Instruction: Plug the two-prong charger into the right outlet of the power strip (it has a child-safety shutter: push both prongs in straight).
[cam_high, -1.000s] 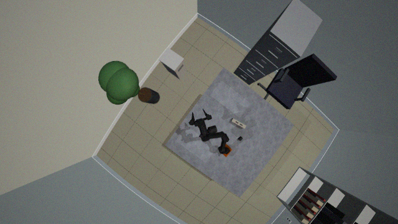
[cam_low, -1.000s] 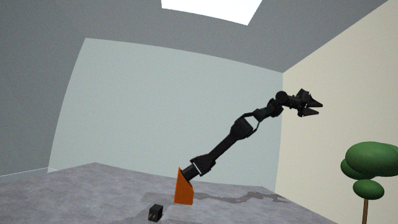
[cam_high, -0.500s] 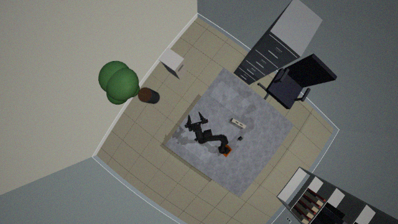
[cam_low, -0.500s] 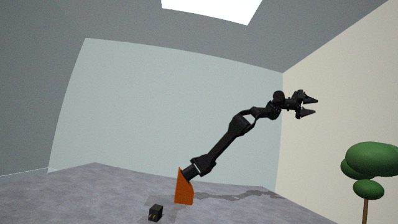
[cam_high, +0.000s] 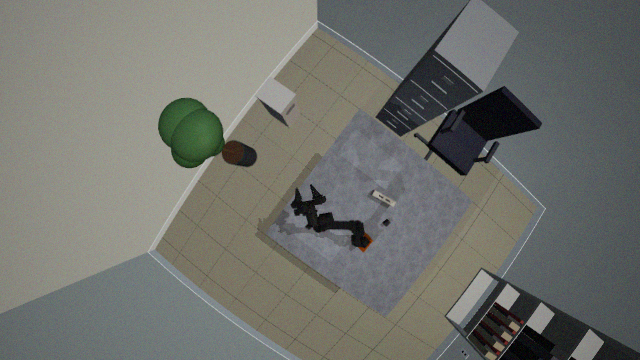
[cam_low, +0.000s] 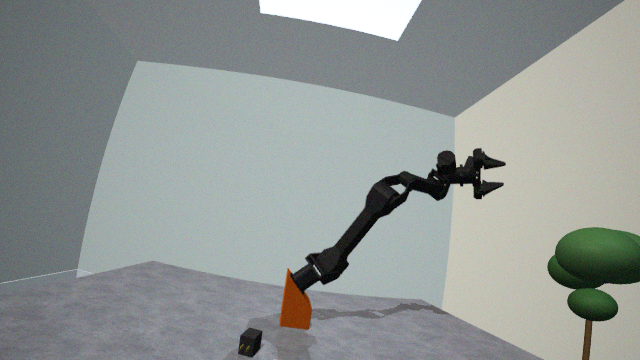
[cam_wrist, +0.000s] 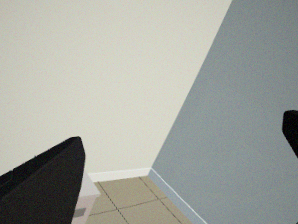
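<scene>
The dark two-prong charger lies 69 cm to the right of my gripper tip, 50 cm below it and 18 cm ahead of it.
</scene>
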